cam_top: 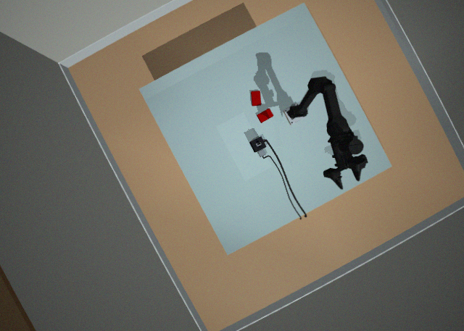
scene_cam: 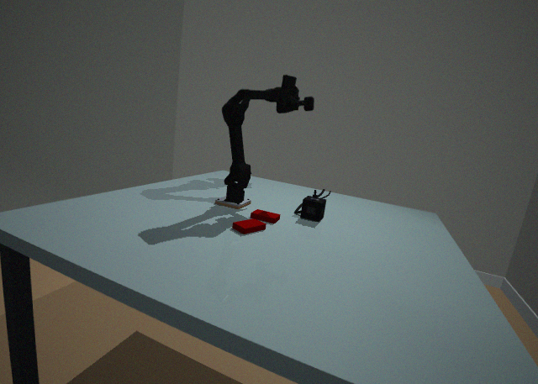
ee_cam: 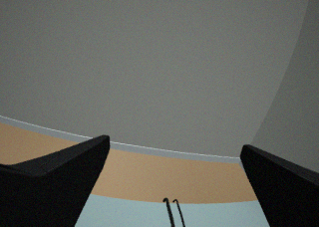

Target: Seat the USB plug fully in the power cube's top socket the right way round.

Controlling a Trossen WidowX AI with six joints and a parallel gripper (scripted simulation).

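Right now the silver USB plug is 370 mm to the right of my gripper tip, 350 mm below it and 160 mm ahead of it.
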